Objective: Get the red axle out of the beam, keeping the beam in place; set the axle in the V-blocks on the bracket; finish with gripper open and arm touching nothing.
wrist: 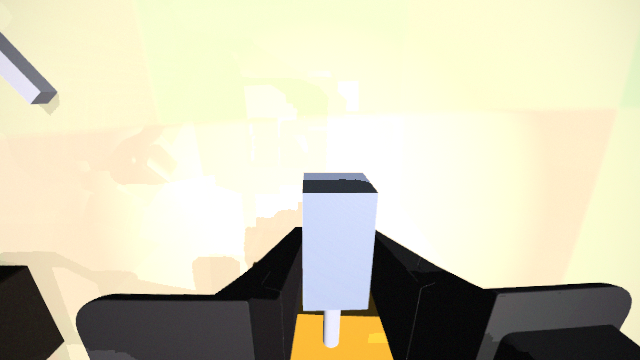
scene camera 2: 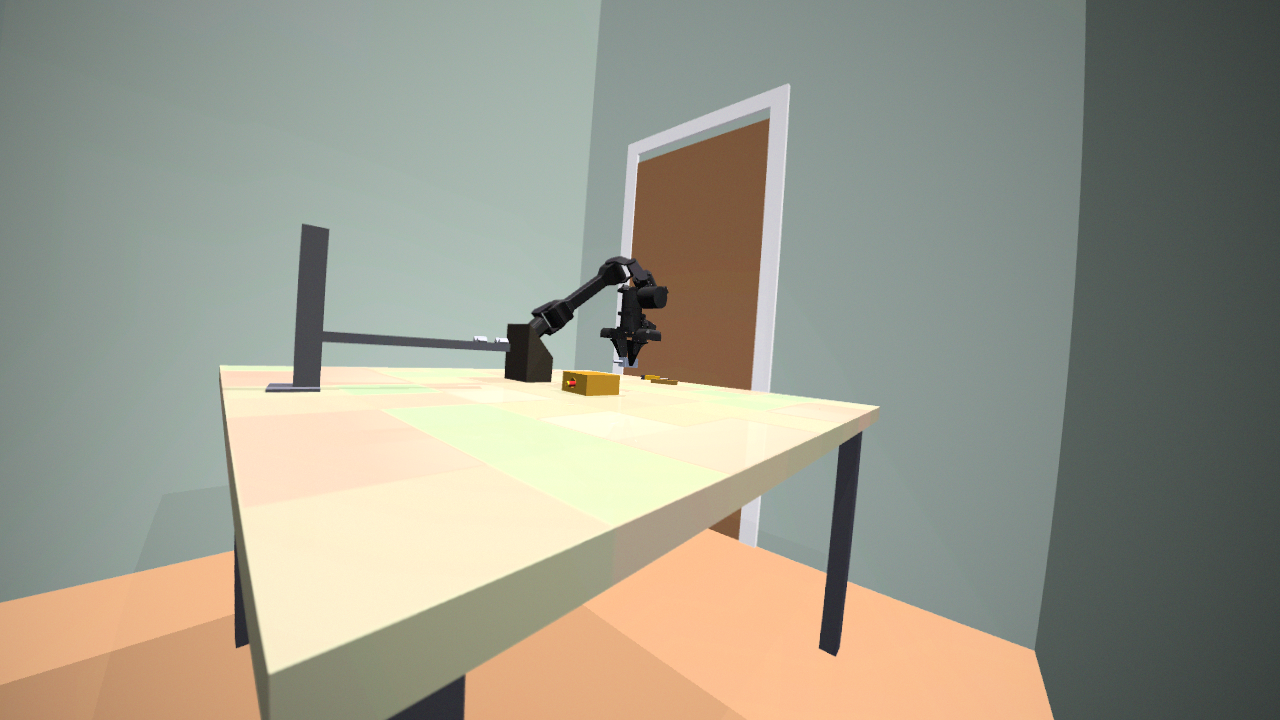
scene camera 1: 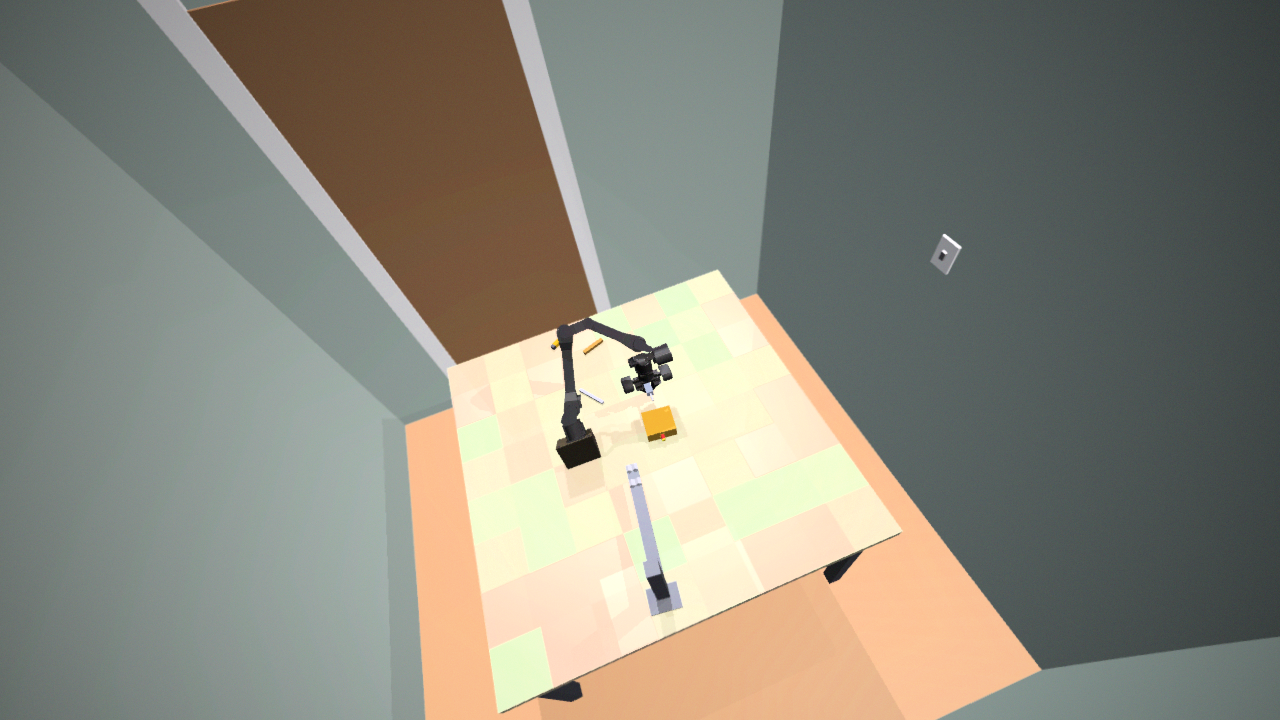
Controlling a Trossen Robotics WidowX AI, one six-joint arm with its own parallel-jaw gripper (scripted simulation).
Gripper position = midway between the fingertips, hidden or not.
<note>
My gripper (scene camera 2: 627, 365) carries a pale blue-white block (wrist: 339, 210). Also in view: a beam (scene camera 2: 587, 383).
The beam shows as well in scene camera 1 (scene camera 1: 659, 421). My gripper is seen too in the wrist view (wrist: 332, 235) and in scene camera 1 (scene camera 1: 649, 390).
</note>
